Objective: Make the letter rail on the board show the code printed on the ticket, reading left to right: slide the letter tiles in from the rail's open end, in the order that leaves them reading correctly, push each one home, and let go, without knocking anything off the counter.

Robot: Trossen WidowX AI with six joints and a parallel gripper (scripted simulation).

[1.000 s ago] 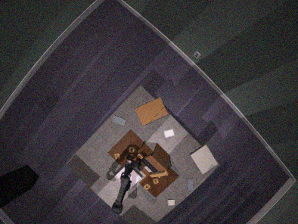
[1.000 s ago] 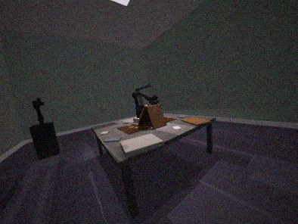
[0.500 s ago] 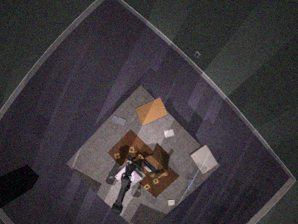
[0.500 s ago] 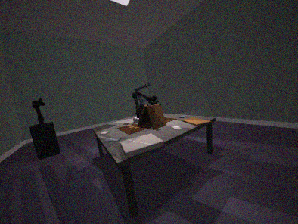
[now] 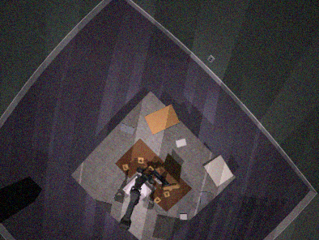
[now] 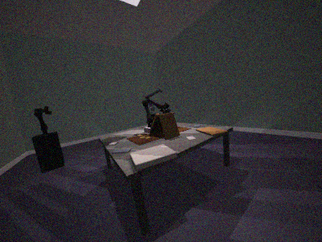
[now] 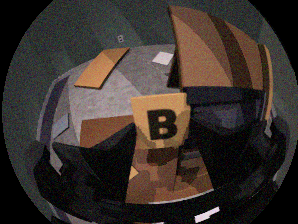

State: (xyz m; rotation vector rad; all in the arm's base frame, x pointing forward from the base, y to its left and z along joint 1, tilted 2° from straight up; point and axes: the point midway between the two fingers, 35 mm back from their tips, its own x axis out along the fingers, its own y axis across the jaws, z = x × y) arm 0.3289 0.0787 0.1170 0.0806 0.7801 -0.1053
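Right now my gripper tip is 150 mm to the left of the white ticket, 80 mm past it and 70 mm above it. The rest, counted from my gripper tip: small white card 350 mm ahead, 160 mm below, 100 mm to the right; brown mat 160 mm below, 150 mm behind, 90 mm to the right; tan letter tile right at my gripper tip.
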